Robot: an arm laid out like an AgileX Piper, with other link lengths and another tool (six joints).
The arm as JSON. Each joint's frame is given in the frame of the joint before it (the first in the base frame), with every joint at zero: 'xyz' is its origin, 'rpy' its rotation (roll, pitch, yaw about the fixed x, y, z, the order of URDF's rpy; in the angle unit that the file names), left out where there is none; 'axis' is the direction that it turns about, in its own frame. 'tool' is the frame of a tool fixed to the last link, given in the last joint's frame.
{
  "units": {
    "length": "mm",
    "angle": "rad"
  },
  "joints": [
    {
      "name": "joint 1",
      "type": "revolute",
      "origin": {
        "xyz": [
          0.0,
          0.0,
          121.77
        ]
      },
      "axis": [
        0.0,
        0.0,
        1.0
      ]
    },
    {
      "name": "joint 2",
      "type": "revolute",
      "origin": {
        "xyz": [
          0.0,
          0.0,
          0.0
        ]
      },
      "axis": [
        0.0,
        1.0,
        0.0
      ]
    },
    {
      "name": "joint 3",
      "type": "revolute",
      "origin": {
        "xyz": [
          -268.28,
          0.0,
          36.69
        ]
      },
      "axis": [
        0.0,
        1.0,
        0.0
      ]
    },
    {
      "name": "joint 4",
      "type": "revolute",
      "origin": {
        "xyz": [
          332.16,
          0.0,
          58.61
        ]
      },
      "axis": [
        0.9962,
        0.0,
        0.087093
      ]
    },
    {
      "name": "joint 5",
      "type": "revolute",
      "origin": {
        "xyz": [
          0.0,
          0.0,
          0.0
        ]
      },
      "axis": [
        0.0,
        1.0,
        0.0
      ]
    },
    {
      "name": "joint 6",
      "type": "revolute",
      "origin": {
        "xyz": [
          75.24,
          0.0,
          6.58
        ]
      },
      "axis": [
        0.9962,
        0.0,
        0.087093
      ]
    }
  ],
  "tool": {
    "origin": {
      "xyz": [
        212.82,
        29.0,
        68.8
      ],
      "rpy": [
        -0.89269,
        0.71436,
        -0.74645
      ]
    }
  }
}
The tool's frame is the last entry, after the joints.
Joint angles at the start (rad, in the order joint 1, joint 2, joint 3, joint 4, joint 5, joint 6):
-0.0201, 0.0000, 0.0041, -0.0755, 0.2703, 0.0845
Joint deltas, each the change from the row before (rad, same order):
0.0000, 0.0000, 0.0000, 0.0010, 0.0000, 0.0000
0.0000, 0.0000, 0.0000, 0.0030, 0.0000, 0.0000
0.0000, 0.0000, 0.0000, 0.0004, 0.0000, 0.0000
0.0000, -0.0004, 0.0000, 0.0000, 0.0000, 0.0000
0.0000, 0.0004, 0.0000, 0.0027, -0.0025, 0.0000
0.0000, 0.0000, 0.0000, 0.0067, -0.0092, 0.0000
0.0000, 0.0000, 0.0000, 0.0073, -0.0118, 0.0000
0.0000, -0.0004, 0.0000, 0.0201, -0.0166, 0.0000
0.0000, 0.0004, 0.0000, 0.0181, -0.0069, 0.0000
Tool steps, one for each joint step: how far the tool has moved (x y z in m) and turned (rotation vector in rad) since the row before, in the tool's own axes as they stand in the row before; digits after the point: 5 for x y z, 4 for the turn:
-0.00003, 0.00001, 0.00001, 0.0003, -0.0001, 0.0010
-0.00010, 0.00003, 0.00003, 0.0008, -0.0004, 0.0029
-0.00001, 0.00000, 0.00000, 0.0001, -0.0001, 0.0004
-0.00013, -0.00008, 0.00000, 0.0002, -0.0003, -0.0001
-0.00057, -0.00027, 0.00023, 0.0017, -0.0022, 0.0020
-0.00246, -0.00135, 0.00078, 0.0061, -0.0088, 0.0040
-0.00310, -0.00176, 0.00098, 0.0075, -0.0110, 0.0039
-0.00475, -0.00259, 0.00145, 0.0139, -0.0170, 0.0146
-0.00204, -0.00099, 0.00069, 0.0086, -0.0077, 0.0154

